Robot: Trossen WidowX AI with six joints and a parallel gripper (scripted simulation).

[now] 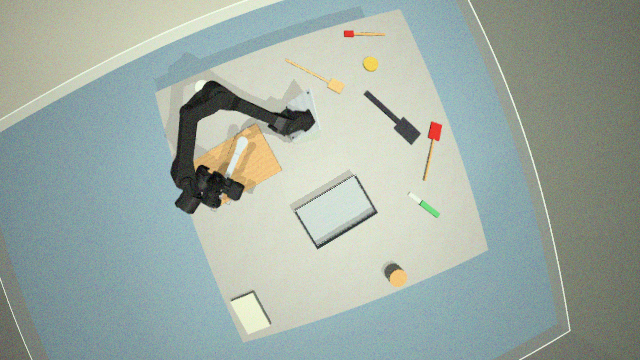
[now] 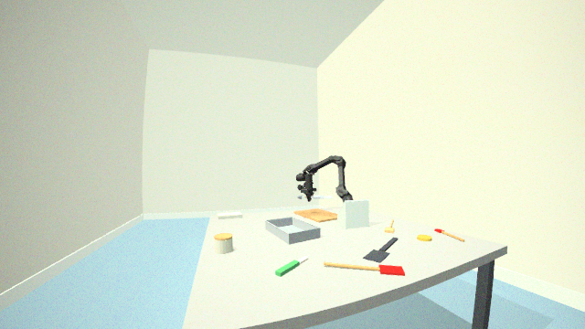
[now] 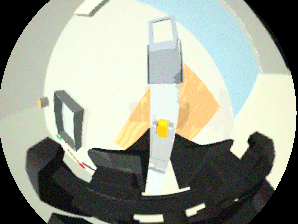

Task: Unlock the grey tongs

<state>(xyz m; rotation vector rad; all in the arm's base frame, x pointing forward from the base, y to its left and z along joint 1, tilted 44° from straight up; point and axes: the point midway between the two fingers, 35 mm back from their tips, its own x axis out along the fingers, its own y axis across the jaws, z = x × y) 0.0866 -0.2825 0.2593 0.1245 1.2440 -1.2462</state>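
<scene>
My gripper tip is now 11 cm above the wooden board, 7 cm past it and 1 cm to the right of it. Also, from my gripper tip: cream block: 57 cm ahead, 22 cm to the right, 10 cm below; grey roasting tin: 34 cm to the left, 30 cm ahead, 9 cm below; black spatula: 76 cm to the left, 11 cm below, 3 cm ahead.
</scene>
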